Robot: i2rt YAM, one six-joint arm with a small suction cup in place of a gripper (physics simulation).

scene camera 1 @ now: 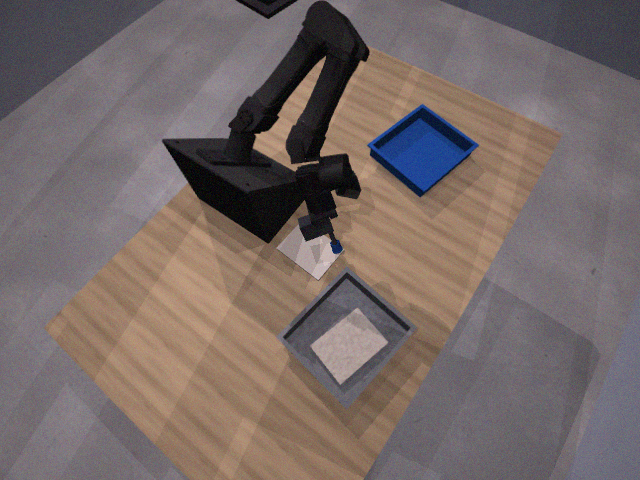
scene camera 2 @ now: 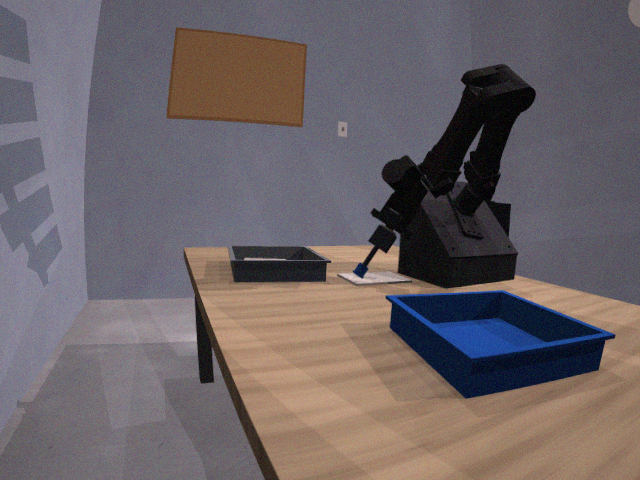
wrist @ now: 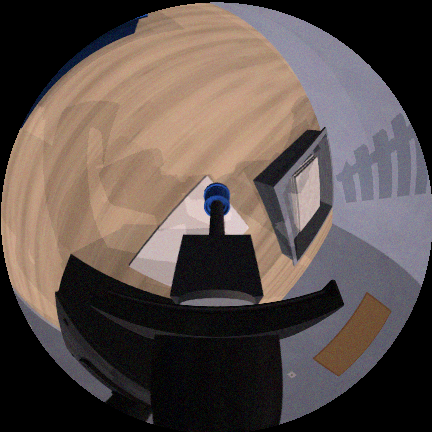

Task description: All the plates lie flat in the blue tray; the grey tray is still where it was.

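Pixels of known places: hand, its tool point: (scene camera 1: 337, 249) (scene camera 2: 357, 275) (wrist: 216, 194); arm's base, origin of its link: (scene camera 1: 235, 160) (scene camera 2: 461, 209).
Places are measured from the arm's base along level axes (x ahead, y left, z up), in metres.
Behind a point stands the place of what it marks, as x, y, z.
A white square plate (scene camera 1: 308, 253) @(0.256, -0.012, -0.174) (scene camera 2: 380, 277) @(0.237, 0.008, -0.175) (wrist: 160, 245) @(0.222, 0.038, -0.175) lies flat on the wooden table beside the arm's black base. My suction cup (scene camera 1: 336, 247) (scene camera 2: 360, 270) (wrist: 217, 198) is blue and sits at the plate's corner nearest the grey tray, touching it or just above it. It holds nothing. A second pale plate (scene camera 1: 349, 344) @(0.500, -0.118, -0.160) (wrist: 308, 191) @(0.493, -0.104, -0.160) lies flat in the grey tray (scene camera 1: 304, 320) @(0.379, -0.150, -0.171) (scene camera 2: 280, 270) @(0.482, 0.009, -0.154) (wrist: 273, 201) @(0.375, -0.024, -0.150). The blue tray (scene camera 1: 385, 153) @(0.193, 0.393, -0.178) (scene camera 2: 461, 367) @(0.388, 0.548, -0.152) stands empty on the far side of the table; only its edge (wrist: 100, 40) shows in the wrist view.
The arm's black base (scene camera 1: 237, 186) @(0.121, -0.070, 0.080) (scene camera 2: 456, 248) @(0.088, 0.107, -0.090) stands right beside the loose plate. The table's edge runs close behind the grey tray (scene camera 1: 442, 343).
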